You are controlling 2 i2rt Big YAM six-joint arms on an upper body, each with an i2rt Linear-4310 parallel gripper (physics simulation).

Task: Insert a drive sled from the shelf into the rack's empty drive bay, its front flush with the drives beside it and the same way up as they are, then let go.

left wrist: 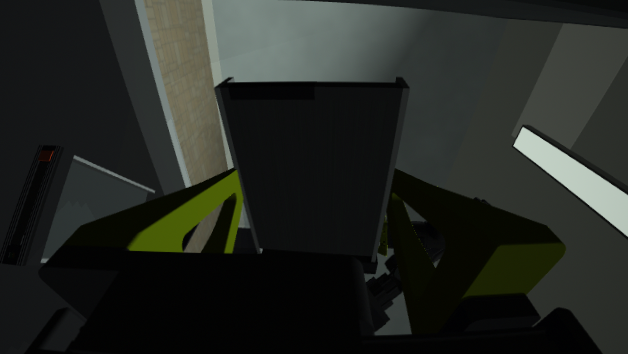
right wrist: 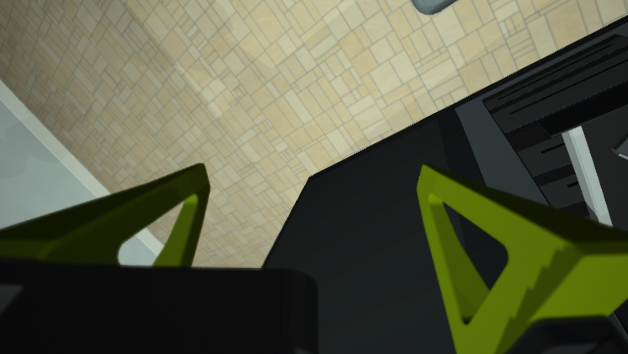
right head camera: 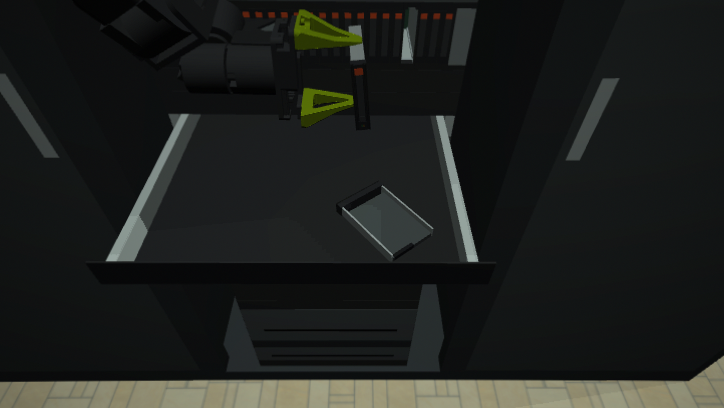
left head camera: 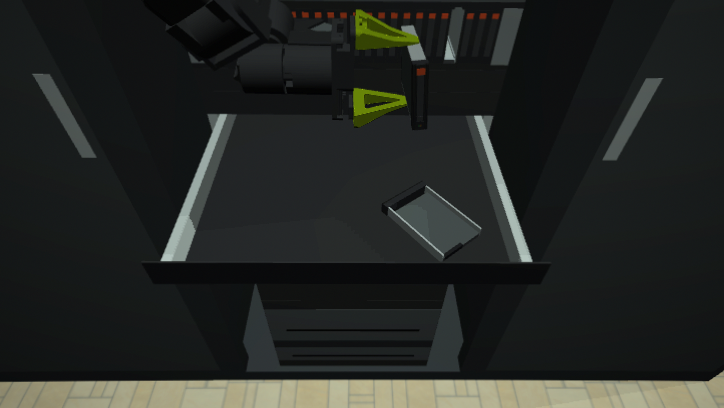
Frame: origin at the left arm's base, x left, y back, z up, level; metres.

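Where they show: left gripper, fingertip midpoint: (left wrist: 313, 176); right gripper, fingertip midpoint: (right wrist: 313, 175); right arm's base at its link origin: (left wrist: 369, 300).
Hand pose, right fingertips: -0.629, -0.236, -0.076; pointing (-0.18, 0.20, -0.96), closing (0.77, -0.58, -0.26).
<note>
Each offset is from my right fingertips to the top centre of the thing, as dx, dy, dz. "*": to the spot under its first point. Level surfaces: height alone.
My left gripper (left head camera: 411, 70) (right head camera: 357, 70) (left wrist: 313, 176) is shut on a drive sled {+0.296, -0.342, -0.056} (left head camera: 419, 98) (right head camera: 361, 98) (left wrist: 310, 150), gripping its two long edges. The sled stands on edge in the air, its dark front toward the head cameras and the orange tab at the top. It is before the rack, left of the empty bay (left head camera: 450, 49) (right head camera: 407, 48) in the head views. Drives with orange tabs {* +0.181, -0.486, -0.114} (left head camera: 482, 35) (right head camera: 438, 35) stand upright on both sides of the bay. My right gripper (right wrist: 313, 175) is open and empty, away from the rack.
A second sled {+0.261, -0.278, -0.273} (left head camera: 433, 223) (right head camera: 387, 223) (left wrist: 32, 210) lies flat and turned on the pulled-out shelf {dz -0.290} (left head camera: 278, 177) (right head camera: 233, 177), near its front right. Pale side rails {* +0.158, -0.316, -0.257} (left head camera: 501, 187) (right head camera: 456, 187) edge the shelf. Dark cabinet panels {* -0.215, -0.466, -0.515} (left head camera: 633, 228) (right head camera: 607, 228) flank it.
</note>
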